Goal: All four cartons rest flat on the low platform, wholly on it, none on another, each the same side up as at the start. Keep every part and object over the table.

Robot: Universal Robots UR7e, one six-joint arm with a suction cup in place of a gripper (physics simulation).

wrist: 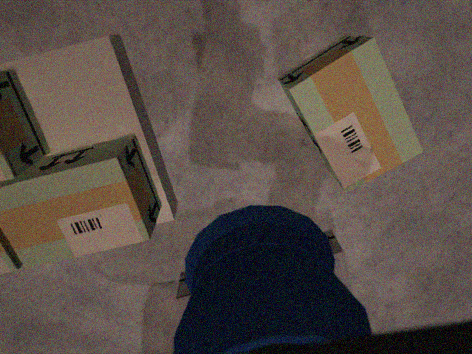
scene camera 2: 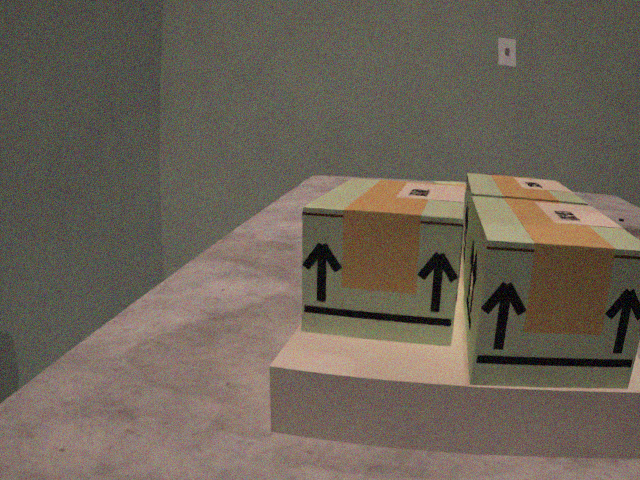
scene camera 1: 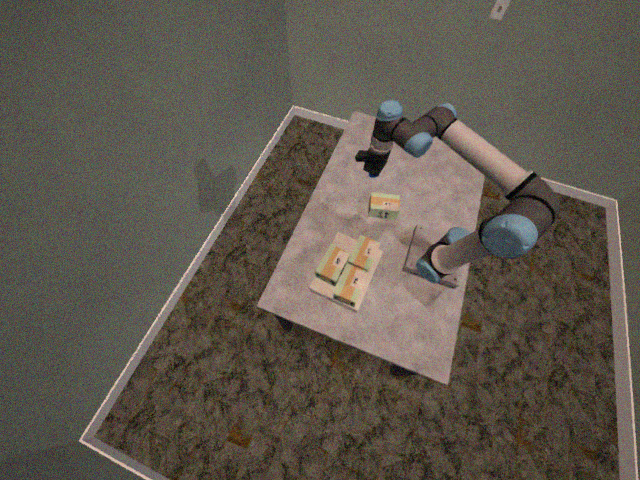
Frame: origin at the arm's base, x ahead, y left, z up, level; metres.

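Seen in the pictures: hand, its tool point: [wrist: 260, 272] [scene camera 1: 372, 174].
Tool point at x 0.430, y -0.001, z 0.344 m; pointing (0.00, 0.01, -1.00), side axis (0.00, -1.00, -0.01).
Observation:
Offsets run from my tool point to a thing's top centre. Level surfaces: height alone.
Three cartons rest flat on the low platform {dx -0.070, dy +0.272, dz -0.356 m} [scene camera 1: 345, 240] [scene camera 2: 372, 356] [wrist: 85, 90]: a left one {dx -0.010, dy +0.308, dz -0.271 m} [scene camera 1: 331, 263] [scene camera 2: 382, 258] [wrist: 17, 125], a front one {dx -0.123, dy +0.350, dz -0.271 m} [scene camera 1: 351, 283] [scene camera 2: 553, 299] and a back one {dx -0.107, dy +0.192, dz -0.271 m} [scene camera 1: 364, 253] [scene camera 2: 532, 187] [wrist: 50, 200]. They are green with orange tape, labels up, and none is on another. The fourth carton {dx -0.065, dy -0.138, dz -0.319 m} [scene camera 1: 384, 205] [wrist: 355, 110] sits flat on the table, apart from the platform, label up. My suction cup [scene camera 1: 372, 175] [wrist: 260, 245] is off and empty, raised above the table beyond the fourth carton; it does not show in scene camera 2.
The arm's base plate [scene camera 1: 410, 268] stands on the table {dz -0.404 m} [scene camera 1: 392, 330] [scene camera 2: 155, 351], to the right of the platform in scene camera 1. The upper arm link [scene camera 1: 485, 155] reaches over the table's right edge. Bare platform shows beside the back carton, behind the left one.

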